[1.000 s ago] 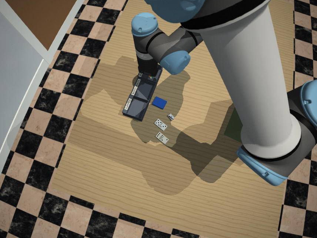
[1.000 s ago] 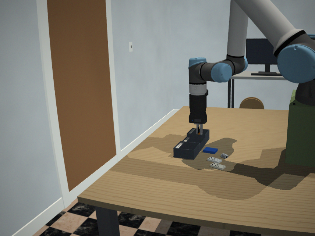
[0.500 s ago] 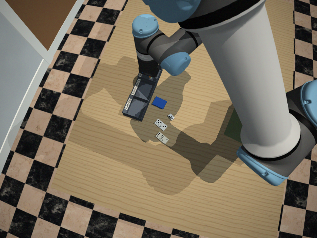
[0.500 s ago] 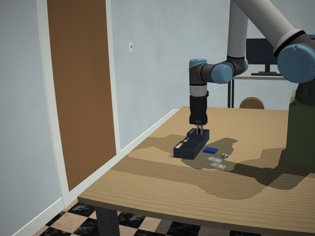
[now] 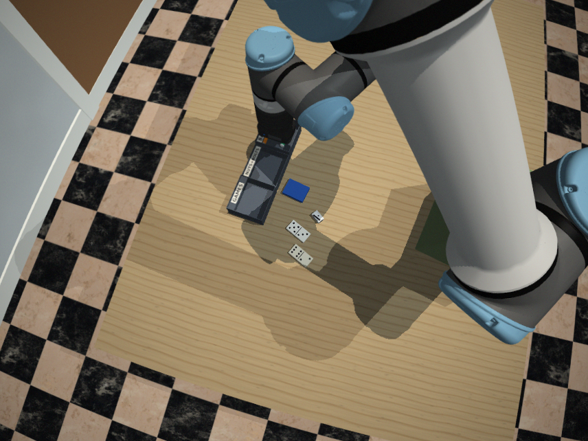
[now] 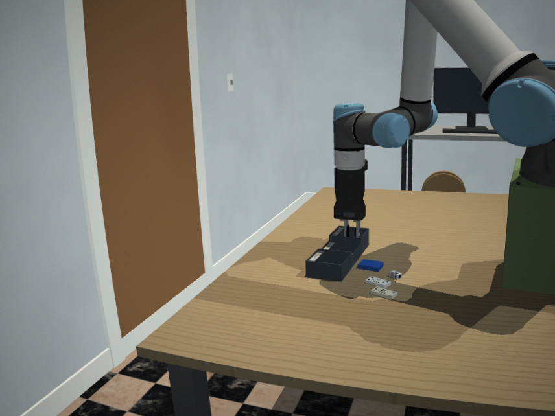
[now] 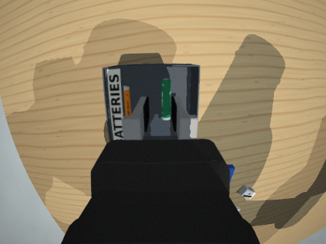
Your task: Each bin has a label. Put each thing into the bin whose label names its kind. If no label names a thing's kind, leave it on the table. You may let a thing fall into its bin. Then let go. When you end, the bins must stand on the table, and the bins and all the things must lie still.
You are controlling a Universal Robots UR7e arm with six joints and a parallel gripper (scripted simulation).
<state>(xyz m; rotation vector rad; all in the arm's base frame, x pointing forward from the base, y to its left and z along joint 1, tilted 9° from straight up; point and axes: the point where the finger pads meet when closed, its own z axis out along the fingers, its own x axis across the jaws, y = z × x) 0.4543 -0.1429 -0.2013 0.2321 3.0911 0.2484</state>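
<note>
Right now my hand is 30 mm above the green battery and 10 mm past it. The rest, counted from my hand: dark three-part bin 80 mm to the left, 20 mm below, 20 mm ahead; orange battery 40 mm ahead, 30 mm below; blue flat block 120 mm to the left, 60 mm behind, 40 mm below.
</note>
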